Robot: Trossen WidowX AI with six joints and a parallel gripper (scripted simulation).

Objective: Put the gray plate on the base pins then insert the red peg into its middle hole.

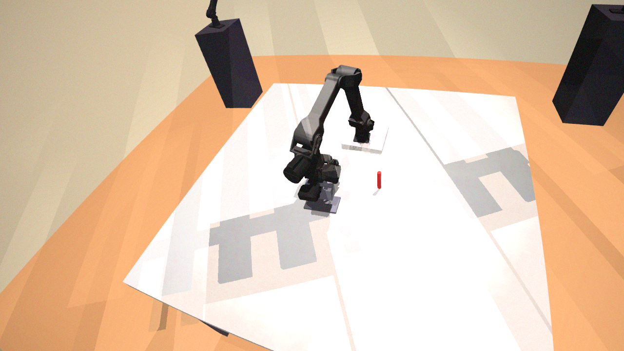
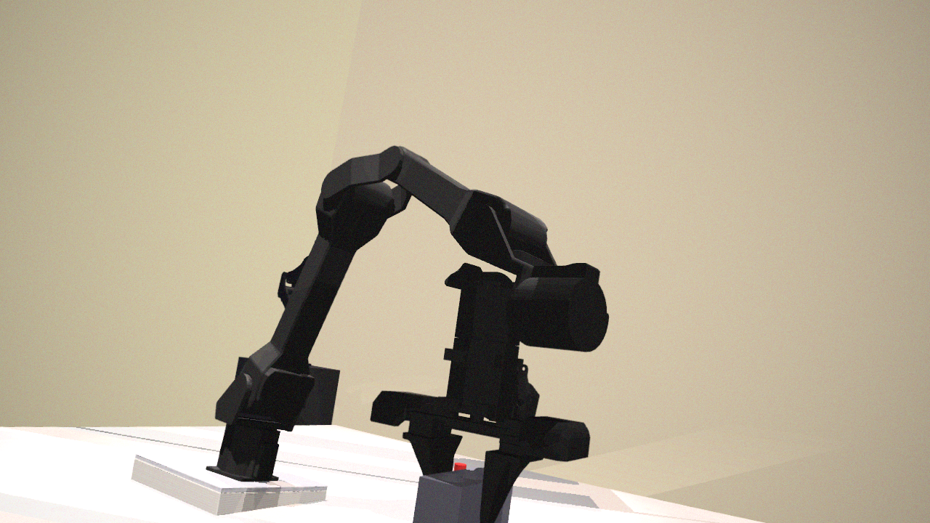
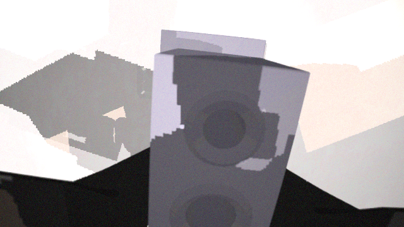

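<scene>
The base is 6 cm below my gripper tip. From my gripper tip the other things lie so: red peg 10 cm behind, 19 cm to the left, 2 cm below; gray plate 3 cm above.
</scene>
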